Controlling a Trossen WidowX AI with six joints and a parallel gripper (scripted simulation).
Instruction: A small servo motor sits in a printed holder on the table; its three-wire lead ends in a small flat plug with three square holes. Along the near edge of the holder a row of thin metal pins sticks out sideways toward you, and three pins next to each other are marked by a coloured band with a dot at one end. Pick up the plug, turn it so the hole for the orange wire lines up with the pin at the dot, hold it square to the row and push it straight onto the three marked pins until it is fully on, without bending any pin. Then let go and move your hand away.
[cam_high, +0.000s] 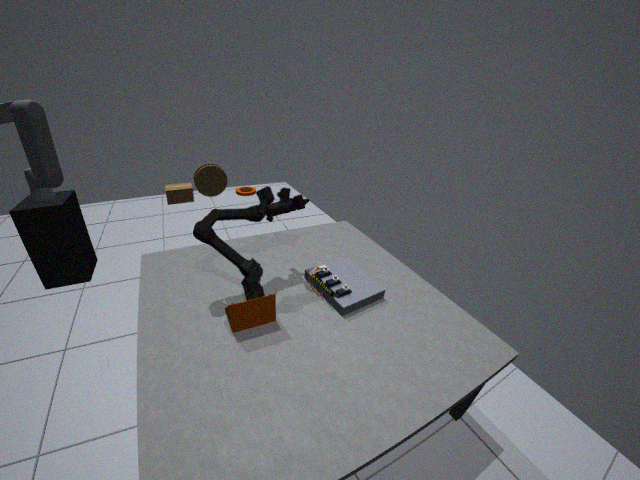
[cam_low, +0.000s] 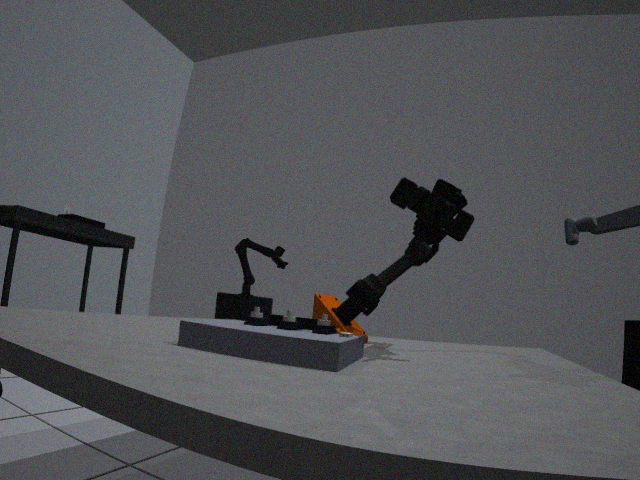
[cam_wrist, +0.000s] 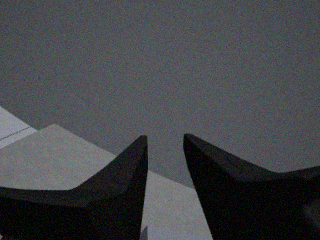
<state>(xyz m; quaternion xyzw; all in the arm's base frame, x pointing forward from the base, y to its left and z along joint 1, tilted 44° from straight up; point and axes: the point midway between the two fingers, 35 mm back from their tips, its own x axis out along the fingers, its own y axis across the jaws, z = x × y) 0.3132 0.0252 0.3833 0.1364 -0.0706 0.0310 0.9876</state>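
Right now the green band is 40 mm behind my gripper tip, 280 mm to the right of it and 270 mm below it. From my gripper tip the other things lie so: holder: 120 mm ahead, 270 mm to the right, 320 mm below.
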